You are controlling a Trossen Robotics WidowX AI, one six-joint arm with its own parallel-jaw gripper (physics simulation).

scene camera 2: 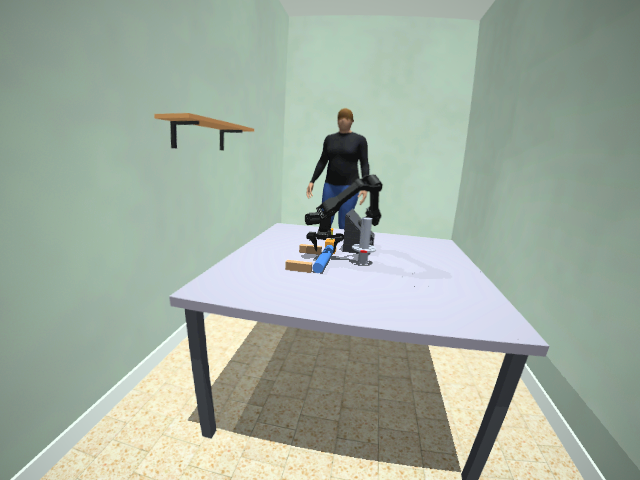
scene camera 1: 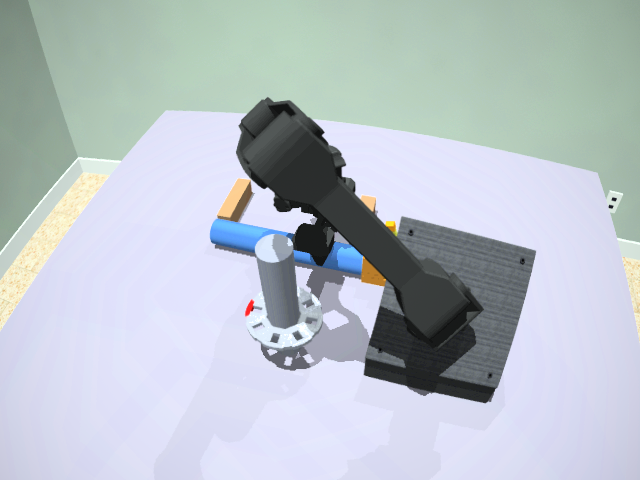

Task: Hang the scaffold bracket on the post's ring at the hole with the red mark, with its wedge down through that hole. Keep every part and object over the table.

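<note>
The scaffold bracket lies on the table: a blue tube (scene camera 1: pixel 235 234) (scene camera 2: pixel 321 262) with an orange head (scene camera 1: pixel 372 271) (scene camera 2: pixel 329 242) at its end near the robot base. Its yellow wedge (scene camera 1: pixel 390 226) shows at the head, partly hidden by the arm. The grey post (scene camera 1: pixel 279 291) (scene camera 2: pixel 366 232) stands upright, with a light ring (scene camera 1: pixel 285 342) (scene camera 2: pixel 373 249) around it. The red mark (scene camera 1: pixel 249 307) (scene camera 2: pixel 363 251) is on the ring's side away from the base. My gripper (scene camera 1: pixel 319 229) (scene camera 2: pixel 325 244) is open and empty at the tube, pointing down; its back finger is hidden in the scene camera 1 view.
One wooden block (scene camera 1: pixel 235 199) (scene camera 2: pixel 298 266) lies by the tube's free end, another wooden block (scene camera 1: pixel 368 203) (scene camera 2: pixel 310 249) behind the tube near the head. The dark base (scene camera 1: pixel 496 289) is right of the post. A person (scene camera 2: pixel 345 157) stands behind the table (scene camera 2: pixel 361 310).
</note>
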